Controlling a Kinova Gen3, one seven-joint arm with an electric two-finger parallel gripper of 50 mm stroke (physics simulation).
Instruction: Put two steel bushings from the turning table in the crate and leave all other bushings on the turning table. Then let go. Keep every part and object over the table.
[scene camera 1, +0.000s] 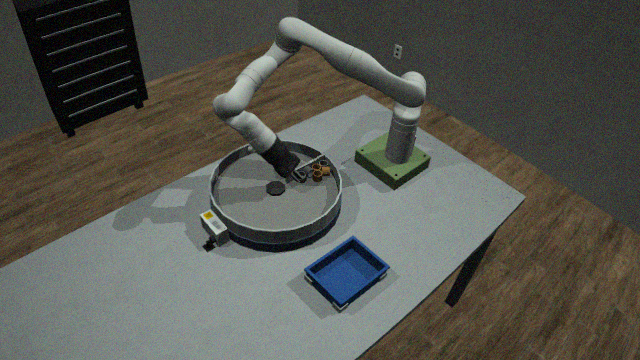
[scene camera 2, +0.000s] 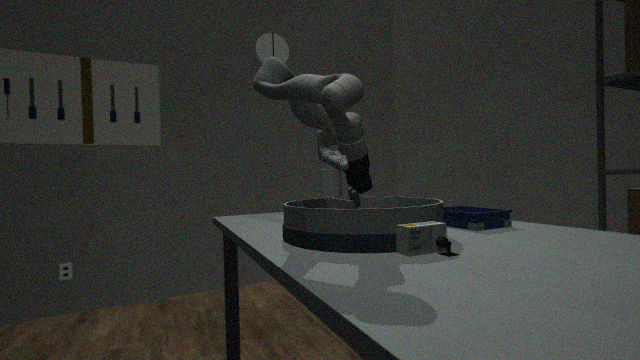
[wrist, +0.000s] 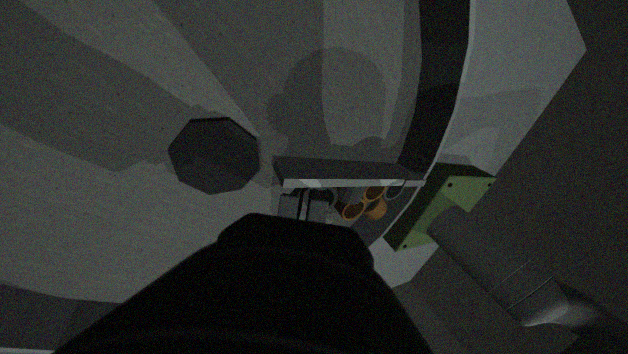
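The turning table is a round, walled grey table. My gripper is low inside its wall, its fingers close together, shut on a steel bushing, apparently by its wall; the fingers partly hide it. Beside it, a second grey bushing is hard to make out. A third grey bushing is near the rim. Three orange bushings stand or lie between them, one nearest the gripper. The blue crate looks empty inside.
A thin upright divider runs inward from the rim, close beside the bushings and fingers. A dark hub is at the turning table's centre. A white box adjoins the outer wall. The green arm base is beyond the rim.
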